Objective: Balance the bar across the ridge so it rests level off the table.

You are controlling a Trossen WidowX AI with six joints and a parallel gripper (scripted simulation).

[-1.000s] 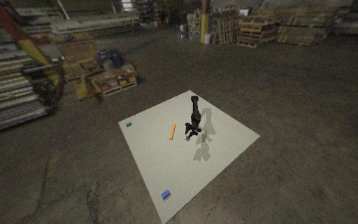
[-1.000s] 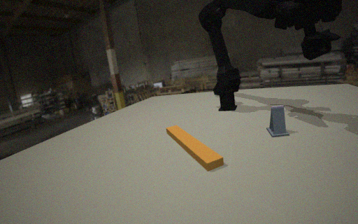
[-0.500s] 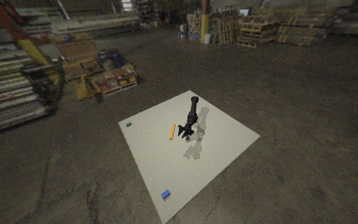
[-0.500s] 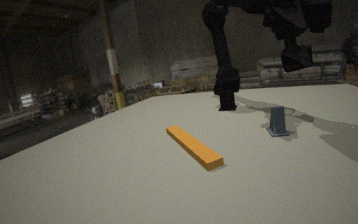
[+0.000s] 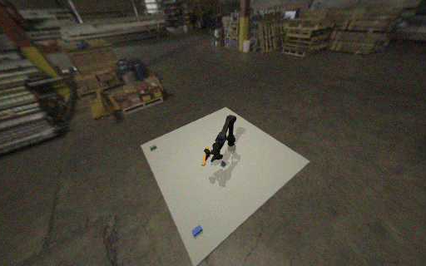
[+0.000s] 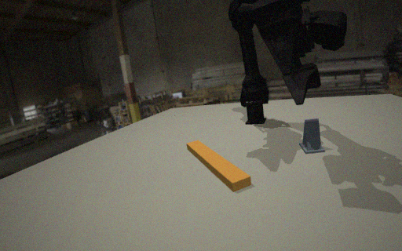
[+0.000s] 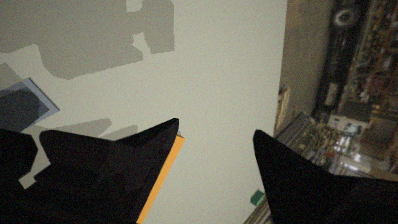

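The bar lies 6 cm behind my gripper tip, 17 cm to the right of it and 14 cm below it. From my gripper tip the other things lie so: green block: 35 cm ahead, 64 cm to the right, 13 cm below; blue block: 35 cm ahead, 36 cm to the left, 13 cm below.
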